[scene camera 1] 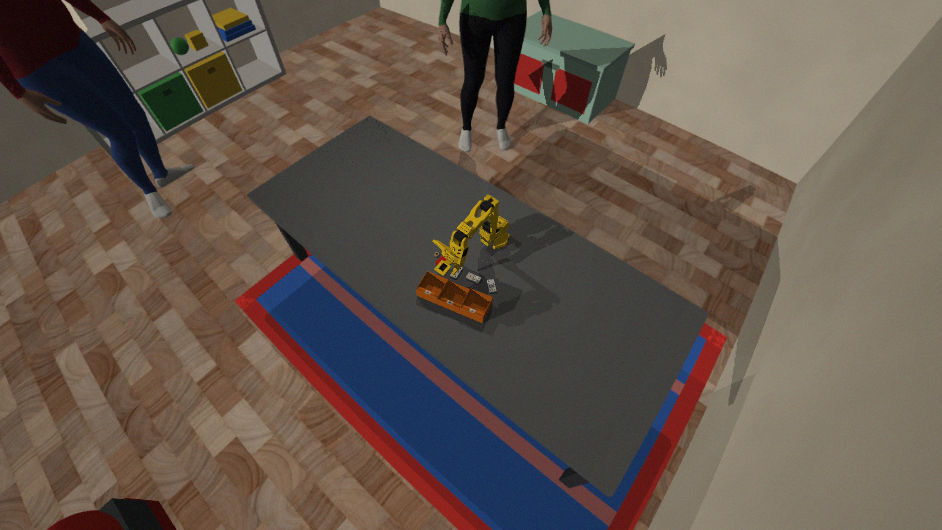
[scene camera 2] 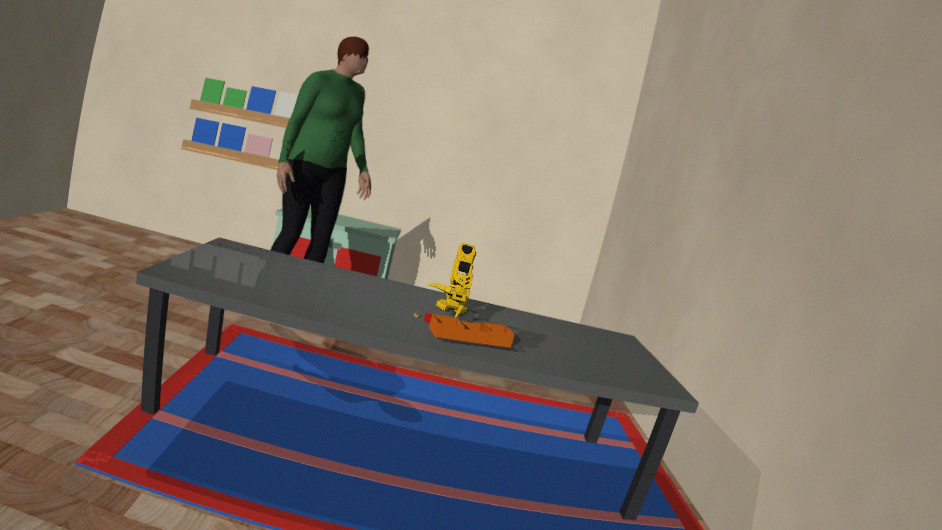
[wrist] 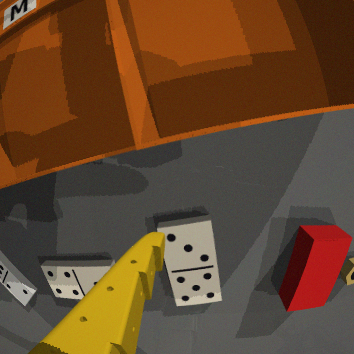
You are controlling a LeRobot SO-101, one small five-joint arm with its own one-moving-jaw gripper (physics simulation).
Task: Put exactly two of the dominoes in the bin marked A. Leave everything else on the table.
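Where they show: hand, its tool point: (scene camera 1: 452, 273) (scene camera 2: 454, 316) (wrist: 163, 246); arm's base, origin of its link: (scene camera 1: 491, 241) (scene camera 2: 451, 310).
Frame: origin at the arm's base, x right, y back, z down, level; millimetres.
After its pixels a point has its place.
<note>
Three white dominoes lie flat on the table. In the wrist view, one domino (wrist: 192, 265) @[x 11, y -200, z -7 mm] (scene camera 1: 459, 270) @[x 6, y -187, z -7 mm] is right at the fixed jaw's tip, which overlaps its left edge; contact cannot be told. A second domino (wrist: 62, 282) @[x -65, y -176, z -7 mm] (scene camera 1: 473, 277) @[x -53, y -178, z -7 mm] is partly behind the jaw, and a third domino (wrist: 17, 287) @[x -112, y -156, z -7 mm] (scene camera 1: 491, 285) @[x -124, y -163, z -7 mm] is at the far left. My gripper (scene camera 1: 445, 258) @[x 1, y -230, z -42 mm] (scene camera 2: 443, 299) is fully open and empty, low over the table. The orange three-bin tray (scene camera 1: 453, 305) @[x -82, y -320, z -33 mm] (scene camera 2: 471, 334) @[x -54, y -333, z -25 mm] (wrist: 131, 100) @[x -8, y -272, z -44 mm] stands beyond the dominoes. The wrist view shows label M; label A does not show there.
A red block (wrist: 320, 265) @[x 77, y -204, z -17 mm] (scene camera 1: 440, 261) (scene camera 2: 428, 317) @[x 81, y -218, z -15 mm] stands right of the nearest domino in the wrist view. A brass nut (wrist: 350, 273) @[x 114, y -187, z -8 mm] (scene camera 1: 436, 254) @[x 118, y -188, z -7 mm] (scene camera 2: 416, 315) @[x 120, y -193, z -6 mm] lies beside it. Everything is on the dark grey table (scene camera 1: 559, 375) @[x -492, y -284, z 0 mm] (scene camera 2: 316, 296) @[x 451, y -237, z 0 mm].
</note>
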